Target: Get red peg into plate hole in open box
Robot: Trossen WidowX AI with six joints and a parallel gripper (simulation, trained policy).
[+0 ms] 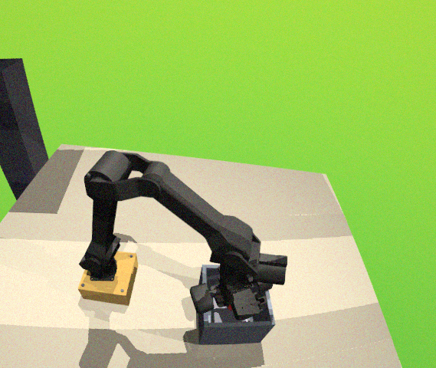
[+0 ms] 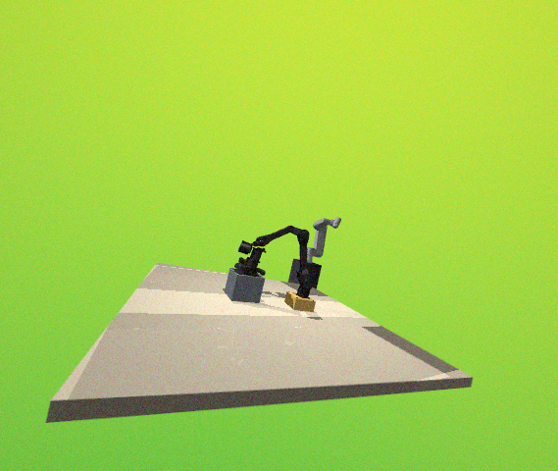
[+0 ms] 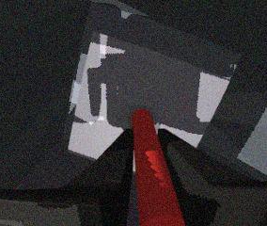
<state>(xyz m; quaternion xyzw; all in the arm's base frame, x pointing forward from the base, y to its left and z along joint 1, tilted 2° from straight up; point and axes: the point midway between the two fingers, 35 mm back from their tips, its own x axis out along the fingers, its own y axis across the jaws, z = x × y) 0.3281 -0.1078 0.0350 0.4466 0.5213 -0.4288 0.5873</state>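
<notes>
Now: the red peg right at my gripper tip. From my gripper tip the other things lie so: light plate (30 mm below).
</notes>
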